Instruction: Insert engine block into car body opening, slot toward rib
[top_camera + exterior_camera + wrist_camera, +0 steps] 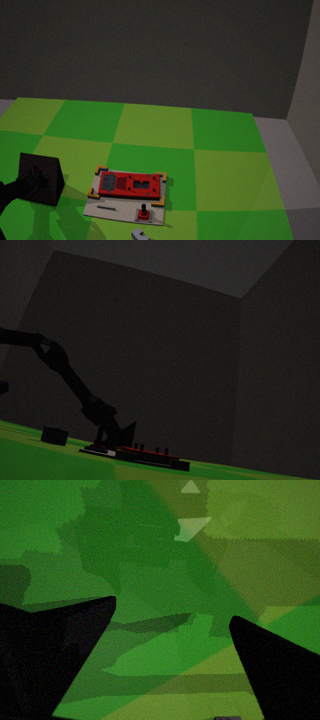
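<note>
Right now the grey engine block is 80 mm ahead of my gripper tip, 300 mm to the left of it and 10 mm above it. Round my gripper tip: grey base plate 480 mm to the left.
</note>
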